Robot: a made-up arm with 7 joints.
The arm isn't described. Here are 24 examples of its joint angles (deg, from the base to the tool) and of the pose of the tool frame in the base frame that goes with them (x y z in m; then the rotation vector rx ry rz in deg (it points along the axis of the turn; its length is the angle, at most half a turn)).
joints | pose
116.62 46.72 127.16 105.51 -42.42 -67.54 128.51 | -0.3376 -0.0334 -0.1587 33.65 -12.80 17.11
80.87 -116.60 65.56 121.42 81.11 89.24 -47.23 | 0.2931 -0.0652 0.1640 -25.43 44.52 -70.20
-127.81 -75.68 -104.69 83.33 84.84 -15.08 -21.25 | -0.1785 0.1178 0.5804 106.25 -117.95 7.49
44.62 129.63 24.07 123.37 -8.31 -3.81 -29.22 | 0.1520 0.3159 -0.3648 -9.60 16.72 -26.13
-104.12 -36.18 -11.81 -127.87 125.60 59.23 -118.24 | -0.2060 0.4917 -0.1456 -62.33 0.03 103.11
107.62 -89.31 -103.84 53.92 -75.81 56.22 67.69 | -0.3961 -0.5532 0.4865 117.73 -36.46 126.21
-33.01 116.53 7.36 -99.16 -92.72 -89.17 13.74 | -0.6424 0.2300 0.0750 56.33 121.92 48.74
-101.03 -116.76 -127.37 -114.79 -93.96 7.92 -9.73 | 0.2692 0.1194 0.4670 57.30 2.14 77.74
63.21 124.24 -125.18 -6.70 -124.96 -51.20 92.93 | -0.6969 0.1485 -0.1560 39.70 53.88 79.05
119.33 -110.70 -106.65 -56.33 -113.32 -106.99 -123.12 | -0.3437 0.2822 0.5918 65.79 122.55 -6.65
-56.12 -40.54 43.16 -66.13 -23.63 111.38 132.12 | -0.2551 0.9711 0.0474 -82.51 121.29 -7.28
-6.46 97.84 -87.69 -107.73 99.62 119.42 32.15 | 0.2034 -0.2552 -0.7035 -74.41 -21.47 -8.58
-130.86 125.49 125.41 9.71 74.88 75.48 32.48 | 0.1873 -0.5307 -0.4387 8.02 -23.33 -111.08
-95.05 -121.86 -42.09 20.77 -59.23 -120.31 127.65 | -0.3407 -0.0991 0.7560 -64.66 72.48 67.73
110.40 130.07 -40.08 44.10 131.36 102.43 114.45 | -0.2676 0.4735 -0.1734 -12.57 27.21 71.94
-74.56 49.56 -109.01 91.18 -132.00 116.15 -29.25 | 0.2130 -0.1215 -0.3042 129.59 -78.36 -28.00
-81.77 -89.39 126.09 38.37 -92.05 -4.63 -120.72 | -0.1245 -0.0829 0.6422 5.51 136.63 29.42
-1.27 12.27 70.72 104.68 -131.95 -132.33 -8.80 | 0.6513 0.2488 0.2876 141.19 76.29 60.67
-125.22 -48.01 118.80 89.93 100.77 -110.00 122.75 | -0.5566 0.0097 0.1088 -93.28 31.79 10.38
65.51 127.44 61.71 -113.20 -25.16 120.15 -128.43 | 0.2979 0.3900 -0.2599 -25.60 -0.81 137.53
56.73 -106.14 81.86 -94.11 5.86 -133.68 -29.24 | 0.5838 0.0156 0.3356 -150.87 13.97 16.73
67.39 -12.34 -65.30 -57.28 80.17 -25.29 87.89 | -0.2779 -0.5842 0.1903 82.14 -1.42 54.25
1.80 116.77 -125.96 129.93 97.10 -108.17 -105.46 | -0.1352 -0.2936 -0.4290 -36.42 68.30 135.25
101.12 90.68 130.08 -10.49 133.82 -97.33 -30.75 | 0.2329 -0.4910 -0.2803 -154.57 -12.27 -66.03
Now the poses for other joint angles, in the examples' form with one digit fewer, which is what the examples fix.
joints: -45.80 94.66 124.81 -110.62 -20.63 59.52 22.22
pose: 0.181 0.778 -0.506 -62.5 -91.4 23.0
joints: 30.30 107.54 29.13 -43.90 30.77 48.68 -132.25
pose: -0.242 0.470 -0.305 106.9 10.8 -27.9
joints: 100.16 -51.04 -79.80 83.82 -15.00 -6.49 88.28
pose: 0.265 -0.589 0.336 -127.1 -90.7 -39.3
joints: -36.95 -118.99 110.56 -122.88 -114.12 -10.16 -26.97
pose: -0.250 -0.119 0.227 26.8 -34.1 -75.4
